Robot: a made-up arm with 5 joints. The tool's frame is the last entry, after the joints. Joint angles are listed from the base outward. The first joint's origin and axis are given. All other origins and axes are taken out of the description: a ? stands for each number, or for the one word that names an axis. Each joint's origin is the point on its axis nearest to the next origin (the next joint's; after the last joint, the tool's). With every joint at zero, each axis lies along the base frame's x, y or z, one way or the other. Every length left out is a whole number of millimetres.
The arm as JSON. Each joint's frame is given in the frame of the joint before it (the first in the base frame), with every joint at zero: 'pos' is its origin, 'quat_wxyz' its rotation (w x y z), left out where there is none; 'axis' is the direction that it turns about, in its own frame. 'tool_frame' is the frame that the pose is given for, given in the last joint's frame.
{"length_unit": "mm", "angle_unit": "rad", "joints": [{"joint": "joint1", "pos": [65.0, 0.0, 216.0], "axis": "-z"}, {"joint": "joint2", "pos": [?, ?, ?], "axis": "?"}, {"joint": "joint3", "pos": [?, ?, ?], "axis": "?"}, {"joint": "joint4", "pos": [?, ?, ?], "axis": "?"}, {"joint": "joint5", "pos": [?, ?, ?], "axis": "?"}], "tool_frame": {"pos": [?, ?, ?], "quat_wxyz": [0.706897, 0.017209, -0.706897, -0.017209]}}
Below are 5 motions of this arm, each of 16 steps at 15 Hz.
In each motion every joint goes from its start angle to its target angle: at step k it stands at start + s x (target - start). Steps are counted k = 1, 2, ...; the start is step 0. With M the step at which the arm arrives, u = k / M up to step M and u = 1 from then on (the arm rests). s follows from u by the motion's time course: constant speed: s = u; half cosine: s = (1 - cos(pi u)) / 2; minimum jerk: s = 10 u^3 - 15 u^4 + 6 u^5.
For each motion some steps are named. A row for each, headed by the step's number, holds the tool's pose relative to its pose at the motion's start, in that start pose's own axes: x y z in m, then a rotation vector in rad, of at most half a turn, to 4 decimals.
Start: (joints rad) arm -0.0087 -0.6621 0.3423 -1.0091 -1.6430
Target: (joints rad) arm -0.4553 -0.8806 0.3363 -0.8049 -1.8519
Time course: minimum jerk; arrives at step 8
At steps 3, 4, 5, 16:
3: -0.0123 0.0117 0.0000 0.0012 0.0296 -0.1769
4: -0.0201 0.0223 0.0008 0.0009 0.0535 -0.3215
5: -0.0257 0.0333 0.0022 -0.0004 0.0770 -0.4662
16: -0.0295 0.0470 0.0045 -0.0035 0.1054 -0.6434

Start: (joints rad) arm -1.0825 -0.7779 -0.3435 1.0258 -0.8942
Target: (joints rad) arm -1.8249 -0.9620 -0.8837 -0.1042 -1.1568
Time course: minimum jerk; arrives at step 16
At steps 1, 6, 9, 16:
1: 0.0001 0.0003 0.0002 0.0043 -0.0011 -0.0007
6: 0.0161 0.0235 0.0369 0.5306 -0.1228 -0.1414
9: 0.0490 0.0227 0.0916 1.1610 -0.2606 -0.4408
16: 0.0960 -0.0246 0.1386 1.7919 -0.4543 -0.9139

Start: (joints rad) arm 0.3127 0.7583 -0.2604 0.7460 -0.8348
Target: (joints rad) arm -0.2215 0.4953 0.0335 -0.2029 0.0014
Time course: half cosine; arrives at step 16
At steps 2, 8, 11, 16:
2: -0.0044 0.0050 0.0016 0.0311 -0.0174 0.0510
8: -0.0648 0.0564 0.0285 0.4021 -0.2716 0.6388
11: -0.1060 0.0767 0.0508 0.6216 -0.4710 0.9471
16: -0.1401 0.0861 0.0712 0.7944 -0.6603 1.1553

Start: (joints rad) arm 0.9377 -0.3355 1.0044 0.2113 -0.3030
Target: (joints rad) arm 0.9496 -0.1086 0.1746 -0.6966 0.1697
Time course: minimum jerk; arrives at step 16
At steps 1, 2, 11, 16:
1: 0.0004 0.0001 0.0000 0.0011 -0.0032 0.0010
2: 0.0027 0.0010 0.0000 0.0082 -0.0228 0.0074
11: 0.1192 0.0414 0.0407 0.1859 -1.2318 0.3338
16: 0.1359 0.0469 0.0579 0.1622 -1.5139 0.3770

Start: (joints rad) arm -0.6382 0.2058 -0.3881 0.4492 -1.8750
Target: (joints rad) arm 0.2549 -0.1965 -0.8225 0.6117 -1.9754
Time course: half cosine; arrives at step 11
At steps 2, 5, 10, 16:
2: 0.0150 0.0170 0.0114 0.0742 -0.0458 -0.0248
5: 0.0679 0.0765 0.0821 0.4054 -0.2506 -0.0891
10: 0.0828 0.1131 0.2233 0.9156 -0.5760 -0.0322
16: 0.0815 0.1131 0.2281 0.9334 -0.5879 -0.0262

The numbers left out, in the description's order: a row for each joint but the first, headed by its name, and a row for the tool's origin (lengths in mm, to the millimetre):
joint2: xyz 36.0 -8.0 0.0, axis +y
joint3: xyz 43.0 0.0 173.0, axis +y
joint4: xyz 135.0 0.0 5.0, axis +y
joint5: xyz 45.0 0.0 0.0, axis -x
tool: xyz 0.0 0.0 0.0

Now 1 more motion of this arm.
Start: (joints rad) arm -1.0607 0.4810 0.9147 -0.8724 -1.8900
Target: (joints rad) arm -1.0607 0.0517 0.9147 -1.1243 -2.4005
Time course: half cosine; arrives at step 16
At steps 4, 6, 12, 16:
4: -0.0044 0.0114 0.0052 0.0917 0.0393 -0.0747
6: -0.0091 0.0237 0.0119 0.1898 0.0909 -0.1570
12: -0.0234 0.0607 0.0425 0.4883 0.3239 -0.4233
16: -0.0267 0.0692 0.0525 0.5590 0.4017 -0.4904

